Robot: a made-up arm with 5 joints.
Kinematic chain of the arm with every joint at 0, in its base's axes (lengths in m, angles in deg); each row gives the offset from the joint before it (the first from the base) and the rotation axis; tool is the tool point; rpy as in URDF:
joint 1: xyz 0 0 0.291 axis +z
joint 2: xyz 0 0 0 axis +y
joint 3: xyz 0.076 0 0.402 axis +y
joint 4: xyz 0.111 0 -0.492 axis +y
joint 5: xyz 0.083 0 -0.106 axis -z
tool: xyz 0 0 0 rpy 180 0 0
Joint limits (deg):
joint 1: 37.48..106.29
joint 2: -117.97..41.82
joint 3: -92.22..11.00
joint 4: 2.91..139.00
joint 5: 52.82..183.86
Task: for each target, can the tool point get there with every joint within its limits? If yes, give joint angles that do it. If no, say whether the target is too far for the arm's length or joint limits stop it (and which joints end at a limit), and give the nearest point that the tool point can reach.
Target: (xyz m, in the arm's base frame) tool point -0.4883 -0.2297 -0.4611
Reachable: no: joint limits stop it (at a limit: joint 1, joint 2, joint 3) | nearest point -0.0697 -0.0534 0.0519 | short by 0.685 m
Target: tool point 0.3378 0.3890 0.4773
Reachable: yes | joints 49.03 -19.76 -44.16 60.70 148.68
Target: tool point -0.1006 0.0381 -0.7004
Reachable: no: joint limits stop it (at a limit: joint 1, joint 2) | nearest point -0.0543 0.1859 -0.0855 | short by 0.634 m
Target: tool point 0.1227 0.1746 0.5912
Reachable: yes | joints 54.90 -72.81 -26.56 84.32 102.17
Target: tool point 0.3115 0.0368 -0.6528
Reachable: no: joint limits stop it (at a limit: joint 1, joint 2) | nearest point 0.2343 0.1796 -0.0984 | short by 0.578 m
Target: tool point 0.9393 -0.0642 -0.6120
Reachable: no: too far | nearest point 0.4171 0.3199 -0.0667 | short by 0.847 m
